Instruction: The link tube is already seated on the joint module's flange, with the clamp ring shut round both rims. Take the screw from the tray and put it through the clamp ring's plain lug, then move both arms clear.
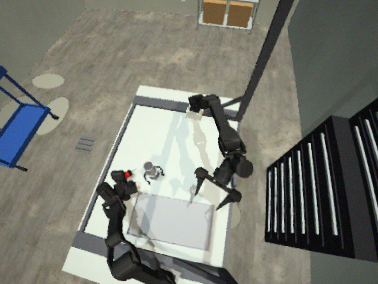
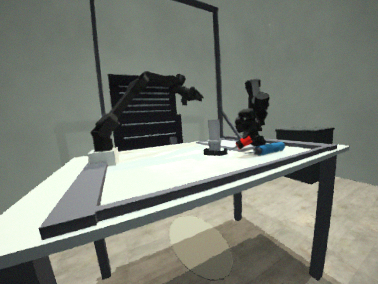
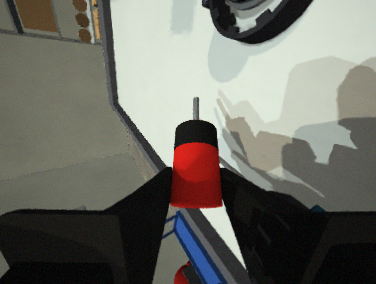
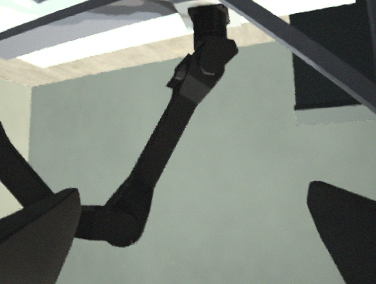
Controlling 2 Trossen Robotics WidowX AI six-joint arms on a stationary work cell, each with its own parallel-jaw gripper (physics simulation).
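Frame: origin at the left arm's base, x left, y back, z up, level; centimetres.
Seen in the pictures: left gripper, fingertip midpoint: [image 1: 125,175] [image 2: 245,141] [image 3: 195,172]; right gripper, fingertip midpoint: [image 1: 205,202] [image 2: 202,99] [image 4: 195,196]; left arm's base at its link origin: [image 1: 166,279] [image 4: 209,15]; right arm's base at its link origin: [image 1: 195,107] [image 2: 103,150].
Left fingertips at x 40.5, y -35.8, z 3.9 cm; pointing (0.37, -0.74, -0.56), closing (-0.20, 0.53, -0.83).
Observation:
Offsets run from my left fingertips to a thing's top centre. "*": to the spot under its first point. Level surfaces: height alone.
The grey link tube {dx -12.9, dy -7.3, dz +9.5 cm} [image 1: 148,165] [image 2: 214,129] stands upright on the joint module {dx -12.9, dy -7.3, dz -0.1 cm} [image 2: 215,145]. The black clamp ring {* dx -9.8, dy -3.2, dz -4.4 cm} [image 1: 146,177] [image 2: 215,152] [image 3: 252,39] lies low around the module's base, at table level, and looks open, not round the rims. My left gripper [image 1: 128,175] [image 3: 195,172] is shut on a red-handled screwdriver {dx -1.0, dy -2.1, dz +2.6 cm} [image 2: 245,142] [image 3: 196,165], low above the table beside the module; its thin shaft points towards the module's side. My right gripper [image 1: 207,201] [image 4: 195,196] is open and empty, raised at the table's far side. The screw cannot be made out.
A flat pale-grey rectangular tray {dx -31.9, dy +11.3, dz -4.9 cm} [image 1: 172,225] lies beside the left arm. A blue screwdriver {dx -0.2, dy +10.5, dz -1.9 cm} [image 2: 270,148] lies on the table under the left gripper. A dark raised rail [image 2: 165,192] edges the table {dz -6.5 cm} [image 2: 145,182]. A dark frame post [image 1: 265,55] stands behind the right arm.

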